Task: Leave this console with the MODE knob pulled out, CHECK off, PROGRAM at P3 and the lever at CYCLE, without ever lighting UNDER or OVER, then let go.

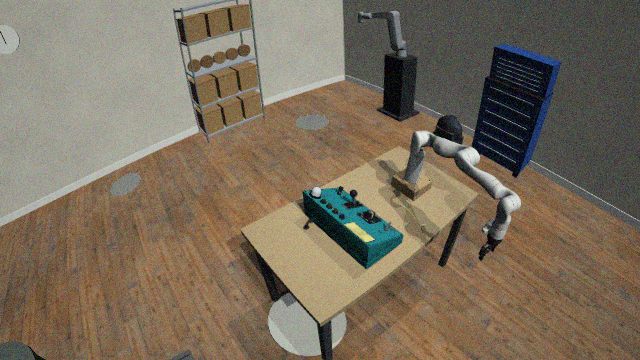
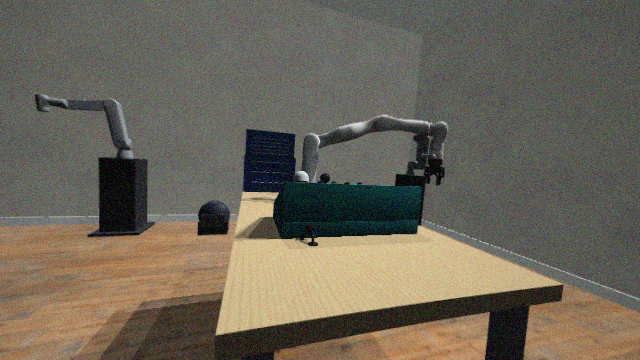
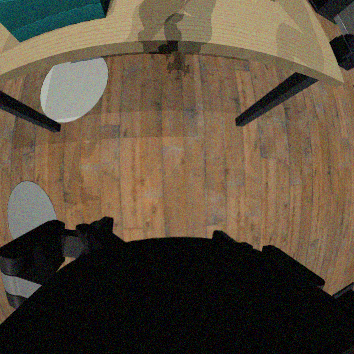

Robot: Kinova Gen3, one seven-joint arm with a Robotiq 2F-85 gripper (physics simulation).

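Observation:
The teal console point(image 1: 385, 250) point(image 2: 350, 210) point(image 3: 55, 17) stands on the table. On its top are a white dome point(image 1: 316, 192) point(image 2: 301, 176), a black knob point(image 1: 340, 190), a black ball-topped stick point(image 1: 353, 193) point(image 2: 325, 177), a row of small dark knobs, a dark plate point(image 1: 369, 216) with a handle, a small switch point(image 1: 387, 226) and a yellow label point(image 1: 359, 232). Which are MODE, CHECK, PROGRAM and the lever, their settings and the lamps are too small to tell. My gripper point(image 1: 484, 253) point(image 2: 435, 179) point(image 3: 162, 235) is open and empty, beyond the table's edge and well away from the console.
The table point(image 1: 300, 295) point(image 2: 390, 280) point(image 3: 240, 30) carries my arm's base point(image 1: 412, 187). A small black hooked part point(image 1: 307, 225) point(image 2: 312, 237) is beside the console. A blue cabinet point(image 1: 515, 110) point(image 2: 270, 160), a second arm on a black pedestal point(image 1: 400, 87) point(image 2: 122, 195) and a shelf rack stand farther off.

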